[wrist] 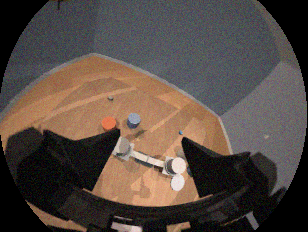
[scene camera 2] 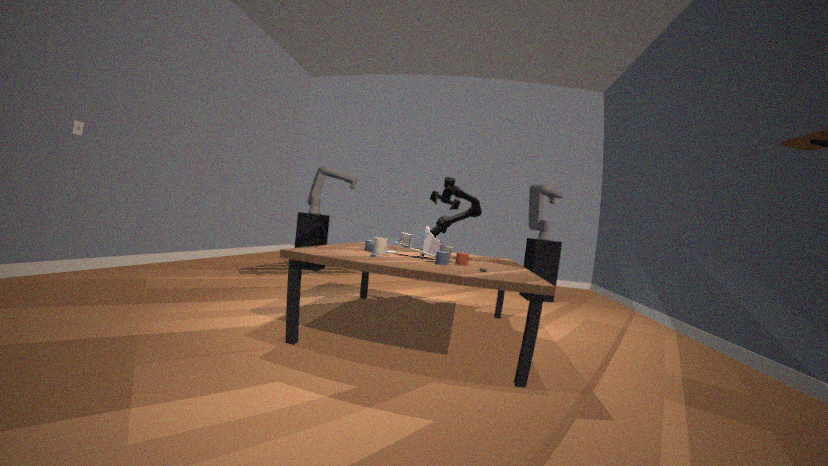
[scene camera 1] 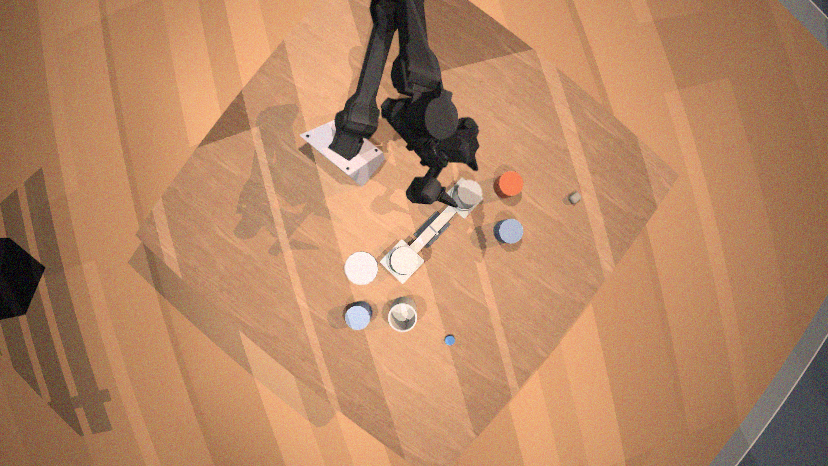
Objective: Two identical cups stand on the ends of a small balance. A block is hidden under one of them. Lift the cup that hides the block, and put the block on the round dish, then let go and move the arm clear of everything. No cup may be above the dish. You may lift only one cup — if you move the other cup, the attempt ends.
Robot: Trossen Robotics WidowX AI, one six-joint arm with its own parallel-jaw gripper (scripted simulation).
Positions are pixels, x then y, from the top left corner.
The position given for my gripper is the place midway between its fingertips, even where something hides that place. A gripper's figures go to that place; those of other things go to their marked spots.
Labels:
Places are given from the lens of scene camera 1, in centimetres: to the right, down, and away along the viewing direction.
my gripper (scene camera 1: pixel 466 188): 10, -9, 60
beige cup (scene camera 1: pixel 402 317): -4, 26, 92
small balance (scene camera 1: pixel 442 219): 8, -4, 89
round dish (scene camera 1: pixel 361 268): -16, 11, 92

